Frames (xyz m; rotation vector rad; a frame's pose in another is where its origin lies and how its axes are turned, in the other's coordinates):
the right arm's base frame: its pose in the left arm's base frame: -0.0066 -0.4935 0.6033 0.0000 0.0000 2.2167
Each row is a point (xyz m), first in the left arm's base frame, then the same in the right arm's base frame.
Working: the left arm's base frame: its pose in the right arm's base frame: 0.3901 -0.3023 -0.6033 0.0000 0.0000 -2.2167

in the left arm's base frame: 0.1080 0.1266 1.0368
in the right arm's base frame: 0.4262 -0.4648 0.4335
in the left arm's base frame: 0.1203 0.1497 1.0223
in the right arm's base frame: 0.4372 -0.4885 0.4190
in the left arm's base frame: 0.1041 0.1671 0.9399
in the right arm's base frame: 0.4609 -0.4860 0.3366
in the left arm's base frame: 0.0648 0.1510 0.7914
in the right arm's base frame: 0.4717 -0.4450 0.1881
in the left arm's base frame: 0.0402 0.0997 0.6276
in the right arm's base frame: 0.4455 -0.3944 0.0243
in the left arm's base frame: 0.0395 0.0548 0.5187
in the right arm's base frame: 0.4101 -0.3668 -0.0846
